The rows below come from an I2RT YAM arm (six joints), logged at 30 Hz.
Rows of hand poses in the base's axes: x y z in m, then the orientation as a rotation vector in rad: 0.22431 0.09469 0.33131 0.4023 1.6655 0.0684; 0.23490 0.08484 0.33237 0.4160 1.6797 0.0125; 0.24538 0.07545 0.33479 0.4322 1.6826 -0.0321; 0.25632 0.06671 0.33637 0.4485 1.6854 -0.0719; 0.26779 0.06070 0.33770 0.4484 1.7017 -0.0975; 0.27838 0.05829 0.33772 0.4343 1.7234 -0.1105; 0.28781 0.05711 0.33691 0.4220 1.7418 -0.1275; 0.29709 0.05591 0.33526 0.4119 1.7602 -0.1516; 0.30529 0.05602 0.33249 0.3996 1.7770 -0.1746; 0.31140 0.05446 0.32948 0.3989 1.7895 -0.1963; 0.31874 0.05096 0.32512 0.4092 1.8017 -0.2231; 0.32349 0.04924 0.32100 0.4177 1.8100 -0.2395; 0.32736 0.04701 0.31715 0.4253 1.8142 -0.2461; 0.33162 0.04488 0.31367 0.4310 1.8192 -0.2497; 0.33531 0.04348 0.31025 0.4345 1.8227 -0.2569; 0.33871 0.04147 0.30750 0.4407 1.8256 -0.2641
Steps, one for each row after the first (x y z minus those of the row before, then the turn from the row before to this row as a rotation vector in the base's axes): 0.01059 -0.00985 0.00106 -0.0270 0.0237 -0.0386; 0.01048 -0.00939 0.00242 -0.0190 0.0118 -0.0355; 0.01094 -0.00874 0.00158 -0.0157 0.0114 -0.0327; 0.01147 -0.00601 0.00133 -0.0143 0.0207 -0.0118; 0.01059 -0.00241 0.00002 -0.0134 0.0226 0.0052; 0.00943 -0.00118 -0.00081 -0.0153 0.0204 0.0013; 0.00928 -0.00120 -0.00165 -0.0186 0.0220 -0.0040; 0.00820 0.00011 -0.00277 -0.0192 0.0203 -0.0021; 0.00611 -0.00156 -0.00301 -0.0125 0.0164 -0.0097; 0.00734 -0.00350 -0.00436 -0.0098 0.0175 -0.0199; 0.00475 -0.00172 -0.00412 -0.0046 0.0117 -0.0135; 0.00387 -0.00223 -0.00385 0.0006 0.0056 -0.0082; 0.00426 -0.00213 -0.00348 0.0017 0.0057 -0.0053; 0.00369 -0.00140 -0.00342 -0.0022 0.0050 -0.0058; 0.00340 -0.00201 -0.00275 -0.0008 0.0045 -0.0077
